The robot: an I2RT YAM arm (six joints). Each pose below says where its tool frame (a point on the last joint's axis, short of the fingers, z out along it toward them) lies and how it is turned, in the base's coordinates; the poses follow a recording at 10 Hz.
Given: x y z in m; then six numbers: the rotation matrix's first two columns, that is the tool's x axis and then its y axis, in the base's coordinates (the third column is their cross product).
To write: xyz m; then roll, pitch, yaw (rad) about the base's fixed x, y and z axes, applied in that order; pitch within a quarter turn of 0, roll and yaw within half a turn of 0. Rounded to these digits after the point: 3 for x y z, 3 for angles.
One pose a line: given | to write
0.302, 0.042, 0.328, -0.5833, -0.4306, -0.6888, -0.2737, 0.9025, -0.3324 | 0.302, 0.042, 0.328, -2.665, 0.760, -2.506
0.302, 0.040, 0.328, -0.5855, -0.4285, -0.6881, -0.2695, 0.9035, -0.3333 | 0.302, 0.040, 0.328, -2.664, 0.759, -2.510
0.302, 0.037, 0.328, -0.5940, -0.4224, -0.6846, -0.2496, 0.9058, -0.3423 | 0.302, 0.037, 0.328, -2.653, 0.754, -2.523
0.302, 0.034, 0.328, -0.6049, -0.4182, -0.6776, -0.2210, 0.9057, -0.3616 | 0.302, 0.034, 0.328, -2.627, 0.745, -2.537
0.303, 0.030, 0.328, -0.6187, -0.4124, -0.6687, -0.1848, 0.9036, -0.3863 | 0.303, 0.030, 0.328, -2.595, 0.732, -2.554
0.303, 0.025, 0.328, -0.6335, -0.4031, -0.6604, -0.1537, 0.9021, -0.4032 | 0.303, 0.025, 0.328, -2.575, 0.721, -2.575
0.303, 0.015, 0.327, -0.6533, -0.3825, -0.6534, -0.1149, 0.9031, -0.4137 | 0.303, 0.015, 0.327, -2.563, 0.712, -2.612
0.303, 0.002, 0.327, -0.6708, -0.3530, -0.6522, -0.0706, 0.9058, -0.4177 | 0.303, 0.002, 0.327, -2.558, 0.711, -2.657
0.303, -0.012, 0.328, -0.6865, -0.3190, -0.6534, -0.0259, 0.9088, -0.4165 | 0.303, -0.012, 0.328, -2.559, 0.712, -2.707
